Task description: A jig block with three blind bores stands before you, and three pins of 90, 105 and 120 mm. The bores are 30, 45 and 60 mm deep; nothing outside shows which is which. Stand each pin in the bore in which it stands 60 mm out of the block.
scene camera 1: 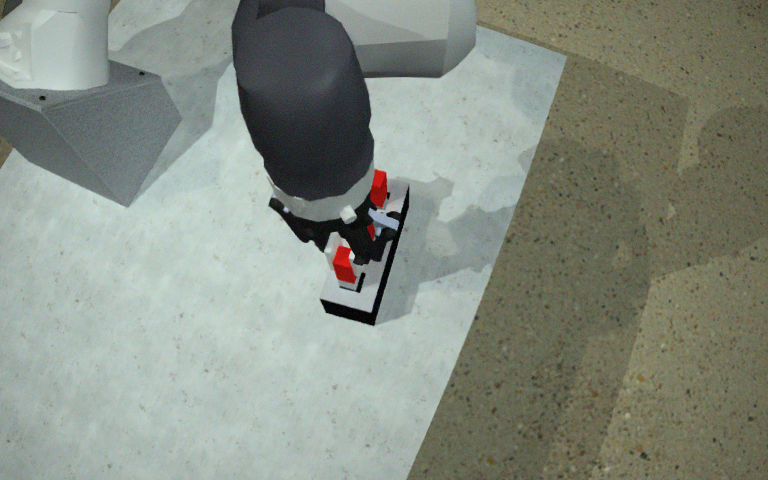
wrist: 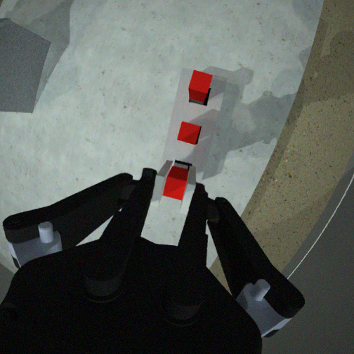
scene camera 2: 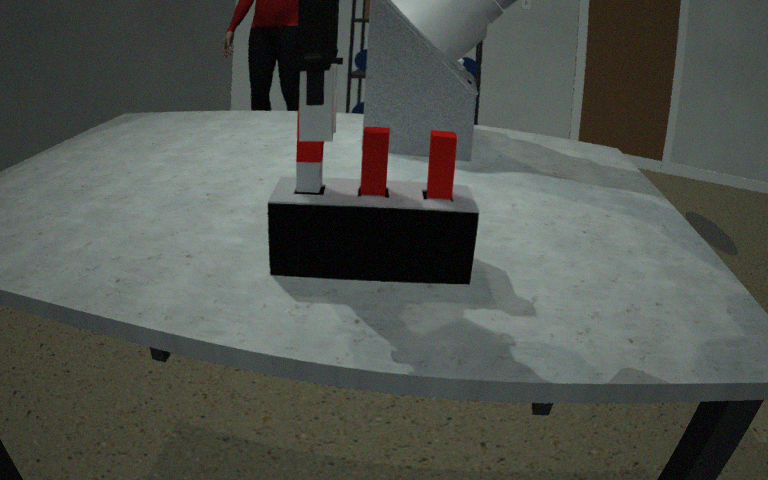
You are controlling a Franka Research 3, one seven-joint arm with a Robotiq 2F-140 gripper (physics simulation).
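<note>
The jig block (scene camera 1: 346, 313) (scene camera 2: 370, 243) (wrist: 179, 112) stands on the table. My gripper (scene camera 1: 343, 254) (scene camera 2: 316, 121) (wrist: 178, 174) is shut on an upright pin (scene camera 1: 343, 266) (scene camera 2: 309, 151) (wrist: 175, 184), red above and white below. Its lower end is at the mouth of the left bore in scene camera 2; a white stretch shows above the block, and how deep the end reaches is hidden. The middle pin (scene camera 1: 370, 230) (scene camera 2: 374, 161) (wrist: 189, 133) and the right pin (scene camera 1: 378, 187) (scene camera 2: 441, 164) (wrist: 200, 85) stand in their bores, showing red above the block at about equal height.
The grey robot pedestal (scene camera 1: 101, 130) (scene camera 2: 419, 118) (wrist: 22, 65) stands on the table (scene camera 1: 169, 339) (scene camera 2: 141, 226) behind the block in scene camera 2. The middle pin stands close beside the gripper. A person (scene camera 2: 274, 50) is in the background.
</note>
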